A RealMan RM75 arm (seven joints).
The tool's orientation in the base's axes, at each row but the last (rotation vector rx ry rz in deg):
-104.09, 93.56, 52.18
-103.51, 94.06, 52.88
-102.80, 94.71, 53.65
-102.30, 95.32, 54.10
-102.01, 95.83, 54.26
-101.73, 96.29, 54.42
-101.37, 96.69, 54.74
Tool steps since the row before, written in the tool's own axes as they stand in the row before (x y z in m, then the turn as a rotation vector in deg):
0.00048, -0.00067, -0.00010, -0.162, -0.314, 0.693
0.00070, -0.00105, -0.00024, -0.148, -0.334, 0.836
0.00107, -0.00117, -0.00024, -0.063, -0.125, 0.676
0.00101, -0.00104, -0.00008, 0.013, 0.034, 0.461
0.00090, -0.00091, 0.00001, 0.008, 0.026, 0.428
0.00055, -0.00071, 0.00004, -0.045, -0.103, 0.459
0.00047, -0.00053, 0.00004, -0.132, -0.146, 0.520
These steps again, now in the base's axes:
0.00070, -0.00029, -0.00034, 0.211, 0.672, -0.330
0.00109, -0.00049, -0.00046, 0.212, 0.775, -0.432
0.00121, -0.00072, -0.00077, 0.028, 0.574, -0.383
0.00104, -0.00058, -0.00083, -0.098, 0.343, -0.294
0.00090, -0.00046, -0.00079, -0.086, 0.322, -0.270
0.00069, -0.00024, -0.00052, 0.038, 0.392, -0.261
0.00051, -0.00021, -0.00045, 0.074, 0.498, -0.236

